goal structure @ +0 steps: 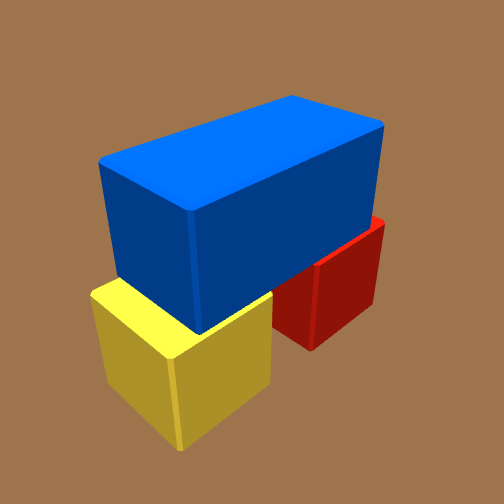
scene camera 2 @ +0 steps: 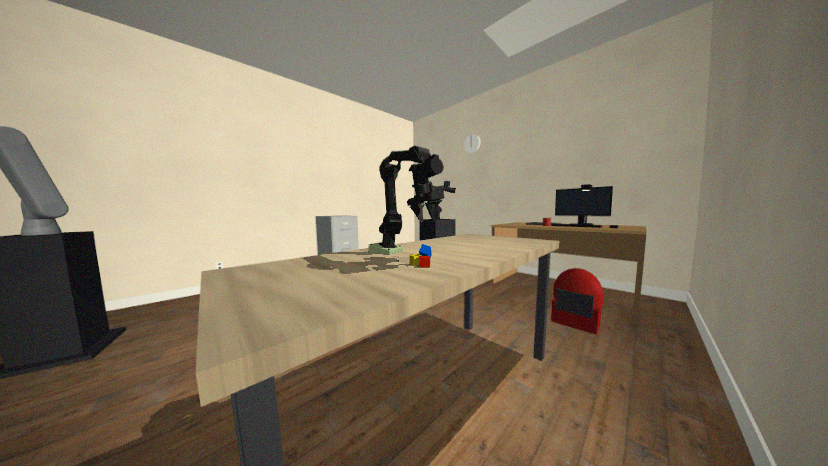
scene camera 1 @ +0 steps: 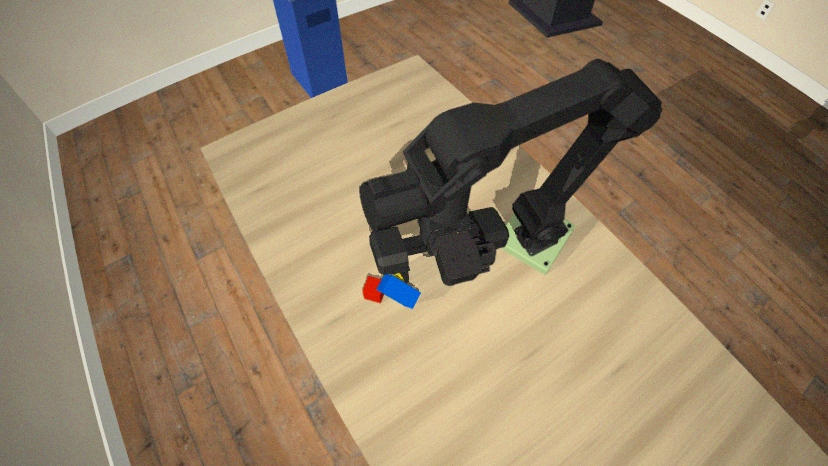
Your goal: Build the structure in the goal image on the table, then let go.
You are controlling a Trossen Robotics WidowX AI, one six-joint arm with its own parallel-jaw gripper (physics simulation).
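Frame: origin at the arm's base, x ahead, y left, z up, level; metres.
Seen in the pictures: gripper, fingertip midpoint: (scene camera 2: 427, 221) (scene camera 1: 434, 273); arm's base at its link origin: (scene camera 2: 387, 245) (scene camera 1: 535, 236).
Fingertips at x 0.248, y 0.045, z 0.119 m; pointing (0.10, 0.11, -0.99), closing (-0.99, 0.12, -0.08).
Offsets run from my fingertips to a thing's top centre. Level surfaces: height alone.
A red block {dx +0.081, dy -0.073, dz -0.114 m} (scene camera 1: 372, 288) (scene camera 2: 425, 262) sits on the wooden table {dz -0.146 m} (scene camera 1: 521, 370) (scene camera 2: 278, 312). A yellow block {dx +0.039, dy -0.084, dz -0.114 m} (scene camera 1: 398, 276) (scene camera 2: 414, 259) sits close beside it, mostly hidden in scene camera 1. A blue oblong block {dx +0.044, dy -0.044, dz -0.075 m} (scene camera 1: 399, 291) (scene camera 2: 425, 250) rests on top of them, turned at an angle; whether it lies level is hard to tell. My gripper (scene camera 2: 424, 214) is open and empty. It hangs above the height of the blocks, apart from them in scene camera 2. In scene camera 1 its fingertips are mostly hidden by its own body and the arm.
The arm's pale green base plate (scene camera 1: 544, 261) (scene camera 2: 385, 249) is fixed on the table near one long edge, close to the blocks. The arm arches over the table. A blue cabinet (scene camera 1: 315, 49) stands beyond the table's end. A desk (scene camera 2: 579, 234) with a monitor stands behind.
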